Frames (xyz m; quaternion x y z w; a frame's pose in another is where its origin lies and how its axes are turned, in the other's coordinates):
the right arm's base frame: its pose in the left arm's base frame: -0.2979 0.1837 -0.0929 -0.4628 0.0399 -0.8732 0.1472
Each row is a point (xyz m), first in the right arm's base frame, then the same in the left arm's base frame.
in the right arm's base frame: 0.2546 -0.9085 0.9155
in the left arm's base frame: 0.1183 1.0360 0.8174
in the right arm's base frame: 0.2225 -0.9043 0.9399
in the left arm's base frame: 0.1562 1.0431 0.8048
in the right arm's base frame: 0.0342 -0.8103 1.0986
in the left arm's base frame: 0.4065 1.0194 0.7257
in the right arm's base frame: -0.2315 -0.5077 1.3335
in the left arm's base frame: 0.8061 0.8246 0.5852
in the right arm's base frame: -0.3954 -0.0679 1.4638
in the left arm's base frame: 1.0964 0.4621 0.4382
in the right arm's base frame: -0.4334 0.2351 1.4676
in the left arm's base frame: 1.1863 0.1847 0.3477
